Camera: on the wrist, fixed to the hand. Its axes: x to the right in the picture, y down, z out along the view.
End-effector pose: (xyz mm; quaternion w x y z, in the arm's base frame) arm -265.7 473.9 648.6 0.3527 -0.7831 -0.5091 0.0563
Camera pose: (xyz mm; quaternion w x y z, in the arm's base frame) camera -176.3 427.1 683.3 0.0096 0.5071 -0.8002 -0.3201
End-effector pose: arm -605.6 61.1 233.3 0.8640 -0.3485 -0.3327 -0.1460
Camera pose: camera -526.3 39.7 165.2 0.1754 -0.3069 0.3910 0.8498
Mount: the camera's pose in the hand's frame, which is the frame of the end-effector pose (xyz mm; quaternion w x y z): 12.7 57.5 -89.0 0.0044 0.0216 0.0552 0.9982
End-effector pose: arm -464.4 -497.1 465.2 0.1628 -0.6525 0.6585 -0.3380
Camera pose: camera -567.0 -493.3 494.2 0.3158 0.6766 0.6559 0.1108
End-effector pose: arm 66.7 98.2 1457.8 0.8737 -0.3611 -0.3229 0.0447
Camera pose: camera 138.7 90.8 1379.4 0.0152 0.3075 -0.4082 -0.8594
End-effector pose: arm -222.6 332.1 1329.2 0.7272 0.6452 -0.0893 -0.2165
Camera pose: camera -163.4 411.0 1370.0 0.2103 -0.0586 -0.6090 0.7625
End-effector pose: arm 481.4 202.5 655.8 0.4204 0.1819 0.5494 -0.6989
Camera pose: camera 500.8 277.1 582.0 0.6652 0.5969 -0.1710 0.4147
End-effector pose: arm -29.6 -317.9 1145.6 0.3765 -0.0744 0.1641 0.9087
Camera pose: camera -78.3 -379.2 1073.0 0.9129 -0.1215 -0.1154 -0.3722
